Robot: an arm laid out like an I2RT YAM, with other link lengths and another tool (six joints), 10 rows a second.
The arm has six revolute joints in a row. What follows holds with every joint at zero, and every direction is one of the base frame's. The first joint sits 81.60 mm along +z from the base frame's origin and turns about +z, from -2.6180 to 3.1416 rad. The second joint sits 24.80 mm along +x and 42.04 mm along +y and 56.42 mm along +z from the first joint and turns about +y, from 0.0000 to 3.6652 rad. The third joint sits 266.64 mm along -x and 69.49 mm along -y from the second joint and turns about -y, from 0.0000 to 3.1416 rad. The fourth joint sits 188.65 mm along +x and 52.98 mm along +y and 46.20 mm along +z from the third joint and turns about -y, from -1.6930 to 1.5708 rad. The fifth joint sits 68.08 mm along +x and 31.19 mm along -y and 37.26 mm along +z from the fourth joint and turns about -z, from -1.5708 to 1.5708 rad. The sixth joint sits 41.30 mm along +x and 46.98 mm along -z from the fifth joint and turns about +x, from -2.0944 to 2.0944 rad. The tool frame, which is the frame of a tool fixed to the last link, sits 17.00 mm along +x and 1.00 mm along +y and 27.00 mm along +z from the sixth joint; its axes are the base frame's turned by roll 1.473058, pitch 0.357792 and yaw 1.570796 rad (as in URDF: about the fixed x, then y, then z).
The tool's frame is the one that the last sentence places.
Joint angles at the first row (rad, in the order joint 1, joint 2, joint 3, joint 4, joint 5, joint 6):
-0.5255, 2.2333, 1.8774, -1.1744, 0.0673, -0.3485
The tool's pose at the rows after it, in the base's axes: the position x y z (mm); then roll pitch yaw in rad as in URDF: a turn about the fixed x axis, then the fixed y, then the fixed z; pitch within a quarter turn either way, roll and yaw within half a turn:
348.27 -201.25 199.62 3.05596 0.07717 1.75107
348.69 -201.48 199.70 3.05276 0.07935 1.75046
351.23 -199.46 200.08 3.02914 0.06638 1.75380
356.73 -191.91 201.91 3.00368 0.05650 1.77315
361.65 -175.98 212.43 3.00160 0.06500 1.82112
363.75 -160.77 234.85 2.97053 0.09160 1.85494
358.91 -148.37 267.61 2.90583 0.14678 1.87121
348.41 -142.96 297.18 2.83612 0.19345 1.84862
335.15 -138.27 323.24 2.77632 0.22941 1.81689
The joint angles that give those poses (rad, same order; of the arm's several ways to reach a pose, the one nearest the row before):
-0.5255, 2.2334, 1.8775, -1.1740, 0.0666, -0.3489
-0.5255, 2.2333, 1.8774, -1.1702, 0.0662, -0.3485
-0.5217, 2.2334, 1.8774, -1.1606, 0.0410, -0.3485
-0.5022, 2.2307, 1.8793, -1.1523, 0.0170, -0.3485
-0.4614, 2.2101, 1.8953, -1.1816, 0.0216, -0.3561
-0.4248, 2.1635, 1.9217, -1.2137, 0.0216, -0.3557
-0.4008, 2.0804, 1.9323, -1.2228, 0.0219, -0.3557
-0.3981, 1.9980, 1.9323, -1.2228, 0.0177, -0.3408
-0.3992, 1.9213, 1.9324, -1.2316, 0.0162, -0.3214

